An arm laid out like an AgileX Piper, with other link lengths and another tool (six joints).
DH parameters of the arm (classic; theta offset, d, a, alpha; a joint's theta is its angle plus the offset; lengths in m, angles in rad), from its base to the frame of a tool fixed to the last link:
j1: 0 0.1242 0 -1.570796
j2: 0.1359 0 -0.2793 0
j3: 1.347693 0 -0.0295 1.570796
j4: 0 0.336 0 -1.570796
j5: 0 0 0 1.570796
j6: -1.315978 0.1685 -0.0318 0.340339
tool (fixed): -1.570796 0.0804 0 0
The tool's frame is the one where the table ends.
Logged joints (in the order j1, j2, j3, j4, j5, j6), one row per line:
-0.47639 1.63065 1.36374 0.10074 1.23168 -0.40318
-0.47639 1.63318 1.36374 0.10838 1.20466 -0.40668
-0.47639 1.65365 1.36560 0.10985 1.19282 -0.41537
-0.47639 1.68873 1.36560 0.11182 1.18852 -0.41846
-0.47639 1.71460 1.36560 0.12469 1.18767 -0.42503
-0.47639 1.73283 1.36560 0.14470 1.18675 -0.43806
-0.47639 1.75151 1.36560 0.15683 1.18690 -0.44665
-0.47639 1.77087 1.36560 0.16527 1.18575 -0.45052
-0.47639 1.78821 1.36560 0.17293 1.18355 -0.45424
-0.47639 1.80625 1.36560 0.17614 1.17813 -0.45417
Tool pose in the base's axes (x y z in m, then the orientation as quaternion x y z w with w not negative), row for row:
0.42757 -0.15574 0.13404 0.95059 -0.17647 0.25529 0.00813
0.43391 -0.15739 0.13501 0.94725 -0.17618 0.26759 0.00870
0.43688 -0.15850 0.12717 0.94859 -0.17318 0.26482 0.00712
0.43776 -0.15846 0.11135 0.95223 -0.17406 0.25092 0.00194
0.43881 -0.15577 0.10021 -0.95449 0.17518 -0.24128 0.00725
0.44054 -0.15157 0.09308 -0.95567 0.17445 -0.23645 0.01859
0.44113 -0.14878 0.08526 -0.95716 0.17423 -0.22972 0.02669
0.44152 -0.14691 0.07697 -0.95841 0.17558 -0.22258 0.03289
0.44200 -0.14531 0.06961 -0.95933 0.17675 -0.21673 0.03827
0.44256 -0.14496 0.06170 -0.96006 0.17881 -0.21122 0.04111
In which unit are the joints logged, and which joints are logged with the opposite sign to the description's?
The joints are logged in radians. Opposite sign: j3.
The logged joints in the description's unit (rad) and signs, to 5 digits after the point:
-0.47639 1.63065 -1.36374 0.10074 1.23168 -0.40318
-0.47639 1.63318 -1.36374 0.10838 1.20466 -0.40668
-0.47639 1.65365 -1.36560 0.10985 1.19282 -0.41537
-0.47639 1.68873 -1.36560 0.11182 1.18852 -0.41846
-0.47639 1.71460 -1.36560 0.12469 1.18767 -0.42503
-0.47639 1.73283 -1.36560 0.14470 1.18675 -0.43806
-0.47639 1.75151 -1.36560 0.15683 1.18690 -0.44665
-0.47639 1.77087 -1.36560 0.16527 1.18575 -0.45052
-0.47639 1.78821 -1.36560 0.17293 1.18355 -0.45424
-0.47639 1.80625 -1.36560 0.17614 1.17813 -0.45417

